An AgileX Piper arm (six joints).
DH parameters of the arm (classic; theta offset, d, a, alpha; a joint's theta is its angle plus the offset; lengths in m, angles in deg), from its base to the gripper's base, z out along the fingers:
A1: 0 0.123 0 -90
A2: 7.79 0 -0.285 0
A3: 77.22 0 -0.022 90
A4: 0 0.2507 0 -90
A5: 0 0 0 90
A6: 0 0.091 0 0
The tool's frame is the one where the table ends.
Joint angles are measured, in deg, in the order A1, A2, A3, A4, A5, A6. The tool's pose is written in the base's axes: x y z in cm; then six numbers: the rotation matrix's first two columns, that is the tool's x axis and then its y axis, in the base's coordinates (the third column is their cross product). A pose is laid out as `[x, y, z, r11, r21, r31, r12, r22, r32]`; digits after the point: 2 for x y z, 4 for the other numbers.
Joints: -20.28, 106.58, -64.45, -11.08, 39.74, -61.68
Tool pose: [32.63, -13.25, 16.10, -0.6574, -0.7528, 0.0326, -0.7324, 0.6283, -0.2624]
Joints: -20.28, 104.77, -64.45, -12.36, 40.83, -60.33
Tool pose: [32.31, -13.30, 17.19, -0.6672, -0.7438, 0.0404, -0.7218, 0.6322, -0.2819]
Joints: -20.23, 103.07, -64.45, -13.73, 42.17, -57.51
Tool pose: [31.94, -13.31, 18.20, -0.6947, -0.7180, 0.0444, -0.6951, 0.6541, -0.2982]
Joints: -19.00, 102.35, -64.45, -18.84, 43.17, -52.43
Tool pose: [31.90, -13.11, 18.73, -0.7068, -0.7019, 0.0882, -0.6856, 0.6489, -0.3300]
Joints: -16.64, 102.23, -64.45, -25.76, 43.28, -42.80
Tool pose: [32.33, -12.49, 19.04, -0.7433, -0.6588, 0.1162, -0.6441, 0.6578, -0.3903]
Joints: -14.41, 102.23, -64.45, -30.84, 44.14, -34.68
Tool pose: [32.67, -11.75, 19.24, -0.7759, -0.6174, 0.1294, -0.6040, 0.6681, -0.4345]
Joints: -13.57, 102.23, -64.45, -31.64, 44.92, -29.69
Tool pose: [32.72, -11.37, 19.26, -0.8148, -0.5691, 0.1104, -0.5525, 0.7049, -0.4447]
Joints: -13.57, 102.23, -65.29, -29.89, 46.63, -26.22
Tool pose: [32.73, -11.29, 19.50, -0.8613, -0.5020, 0.0787, -0.4832, 0.7612, -0.4326]
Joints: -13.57, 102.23, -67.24, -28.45, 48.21, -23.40
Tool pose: [33.11, -11.32, 20.25, -0.8957, -0.4427, 0.0403, -0.4151, 0.8006, -0.4321]
